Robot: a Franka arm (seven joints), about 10 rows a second.
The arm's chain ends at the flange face. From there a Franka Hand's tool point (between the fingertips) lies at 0.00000 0.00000 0.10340 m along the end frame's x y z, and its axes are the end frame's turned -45 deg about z.
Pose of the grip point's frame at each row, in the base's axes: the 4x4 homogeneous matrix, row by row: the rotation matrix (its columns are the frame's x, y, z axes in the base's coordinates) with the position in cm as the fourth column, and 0 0 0 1 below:
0.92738, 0.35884, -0.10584, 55.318; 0.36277, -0.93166, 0.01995, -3.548; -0.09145, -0.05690, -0.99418, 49.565; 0, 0, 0, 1
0.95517, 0.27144, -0.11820, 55.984; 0.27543, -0.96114, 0.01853, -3.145; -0.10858, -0.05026, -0.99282, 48.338; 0, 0, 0, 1
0.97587, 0.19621, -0.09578, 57.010; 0.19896, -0.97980, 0.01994, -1.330; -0.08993, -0.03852, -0.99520, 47.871; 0, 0, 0, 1
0.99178, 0.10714, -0.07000, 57.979; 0.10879, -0.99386, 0.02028, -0.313; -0.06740, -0.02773, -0.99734, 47.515; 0, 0, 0, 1
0.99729, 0.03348, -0.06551, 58.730; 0.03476, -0.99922, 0.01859, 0.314; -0.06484, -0.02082, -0.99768, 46.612; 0, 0, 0, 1
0.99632, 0.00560, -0.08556, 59.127; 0.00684, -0.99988, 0.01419, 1.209; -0.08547, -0.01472, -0.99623, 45.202; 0, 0, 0, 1
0.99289, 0.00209, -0.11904, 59.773; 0.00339, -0.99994, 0.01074, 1.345; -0.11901, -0.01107, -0.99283, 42.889; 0, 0, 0, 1
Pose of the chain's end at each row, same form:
0.90949, -0.40202, -0.10584, 56.412; -0.40227, -0.91530, 0.01995, -3.754; -0.10490, 0.02443, -0.99418, 59.845; 0, 0, 0, 1
0.86734, -0.48347, -0.11820, 57.206; -0.48487, -0.87439, 0.01853, -3.337; -0.11232, 0.04124, -0.99282, 58.604; 0, 0, 0, 1
0.82879, -0.55130, -0.09578, 58.000; -0.55214, -0.83351, 0.01994, -1.536; -0.09083, 0.03635, -0.99520, 58.161; 0, 0, 0, 1
0.77705, -0.62553, -0.07000, 58.703; -0.62584, -0.77969, 0.02028, -0.523; -0.06727, 0.02805, -0.99734, 57.827; 0, 0, 0, 1
0.72886, -0.68152, -0.06551, 59.407; -0.68198, -0.73113, 0.01859, 0.122; -0.06057, 0.03113, -0.99768, 56.928; 0, 0, 0, 1
0.70846, -0.70054, -0.08556, 60.012; -0.70219, -0.71186, 0.01419, 1.062; -0.07085, 0.05003, -0.99623, 55.503; 0, 0, 0, 1
0.70356, -0.70060, -0.11904, 61.004; -0.70467, -0.70946, 0.01074, 1.234; -0.09198, 0.07633, -0.99283, 53.155; 0, 0, 0, 1

